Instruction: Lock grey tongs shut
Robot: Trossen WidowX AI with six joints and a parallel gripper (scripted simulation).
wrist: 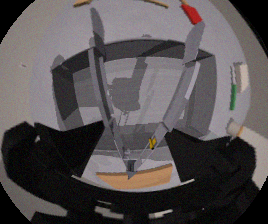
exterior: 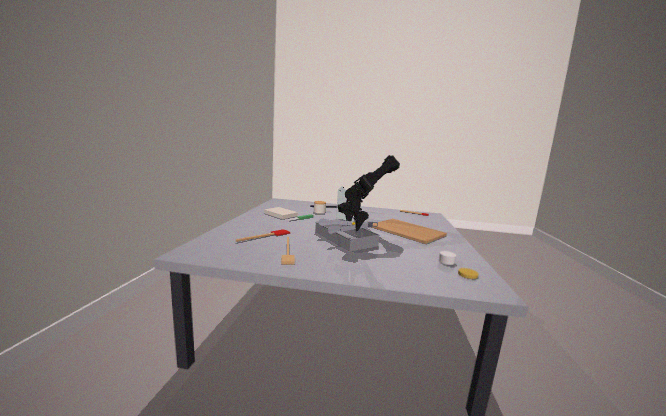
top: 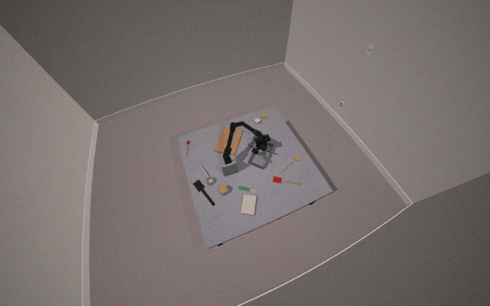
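Right now the roasting tin is 30 mm to the right of my gripper tip, 30 mm below it and 20 mm ahead of it. The rest, counted from my gripper tip: wooden board: 280 mm to the left, 260 mm behind, 50 mm below; red spatula: 390 mm to the right, 120 mm ahead, 50 mm below; white cylinder: 430 mm to the left, 150 mm ahead, 40 mm below.
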